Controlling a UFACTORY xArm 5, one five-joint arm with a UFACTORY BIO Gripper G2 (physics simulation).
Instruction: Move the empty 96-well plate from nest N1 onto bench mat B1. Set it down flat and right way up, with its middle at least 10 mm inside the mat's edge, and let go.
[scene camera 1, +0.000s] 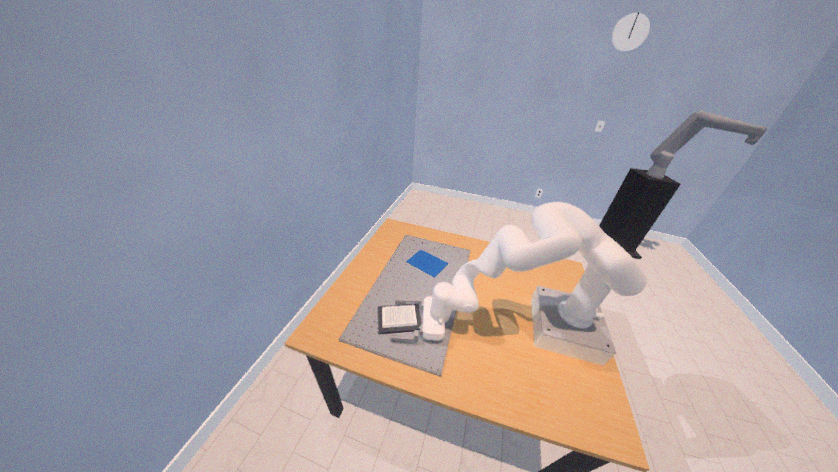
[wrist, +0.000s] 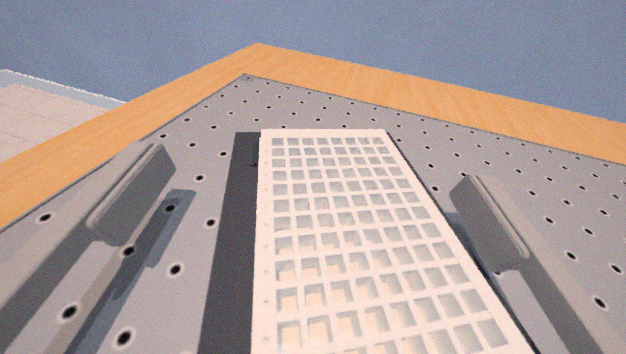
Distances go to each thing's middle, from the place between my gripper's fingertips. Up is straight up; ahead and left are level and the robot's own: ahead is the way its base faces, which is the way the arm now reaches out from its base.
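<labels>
White 96-well plate (wrist: 349, 245): my hand 1 cm above it, 2 cm past it, 2 cm to the left of it.
</labels>
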